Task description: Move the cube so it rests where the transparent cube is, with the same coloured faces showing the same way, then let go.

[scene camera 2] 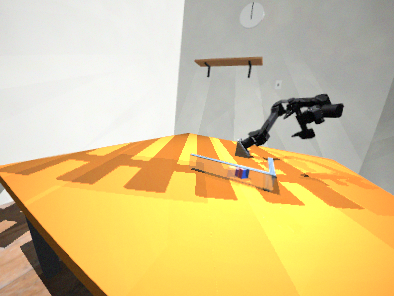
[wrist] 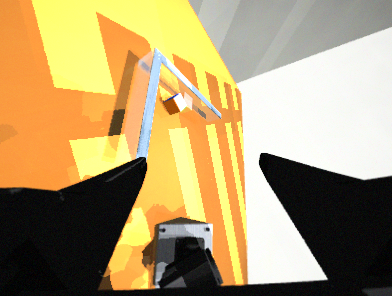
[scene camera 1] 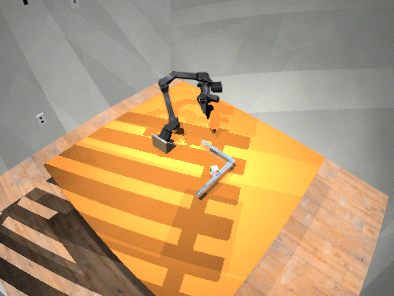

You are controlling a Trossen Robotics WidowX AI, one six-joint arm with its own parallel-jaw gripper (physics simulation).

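Pixels of known places: gripper, fingertip midpoint: (scene camera 2: 288, 127) (wrist: 203, 160) (scene camera 1: 206, 116); arm's base, link origin: (scene camera 2: 243, 145) (wrist: 189, 254) (scene camera 1: 163, 138).
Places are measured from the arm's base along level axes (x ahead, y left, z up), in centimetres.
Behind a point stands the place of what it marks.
The small cube (scene camera 1: 214, 169) @(y 2.6, x 36.6, z -2.4 cm) (scene camera 2: 242, 173) (wrist: 173, 104) @(y 5.0, x 34.9, z -3.2 cm) rests on the orange table inside the corner of a low clear L-shaped wall. It shows white and green faces in scene camera 1, blue and red in scene camera 2, and orange, white and a sliver of blue in the wrist view. A pale see-through cube (wrist: 188, 100) @(y 0.2, x 38.3, z -2.2 cm) shows right beside it, close to one wall; it is faint in the scene views. My gripper (scene camera 1: 208, 116) @(y 18.8, x 17.3, z 14.8 cm) (scene camera 2: 303, 135) (wrist: 203, 160) @(y 18.8, x 17.3, z 14.8 cm) is open and empty, high above the table and well away from the cube, on the arm's side of the wall.
The clear wall (scene camera 1: 218, 178) @(y -1.2, x 42.0, z -2.2 cm) (scene camera 2: 225, 164) @(y -2.7, x 41.9, z -0.6 cm) (wrist: 149, 105) @(y 14.0, x 29.2, z -0.1 cm) has light-blue top edges and stands along two sides of the cube. The arm's base plate (scene camera 1: 163, 143) @(y -3.9, x 4.2, z 1.8 cm) (wrist: 183, 230) @(y 1.1, x 4.8, z -1.1 cm) stands on the orange table (scene camera 1: 280, 165) @(y 34.0, x 64.8, z -6.1 cm) (scene camera 2: 165, 235) @(y -6.4, x 73.6, z -6.2 cm). Striped shadows cross the table top.
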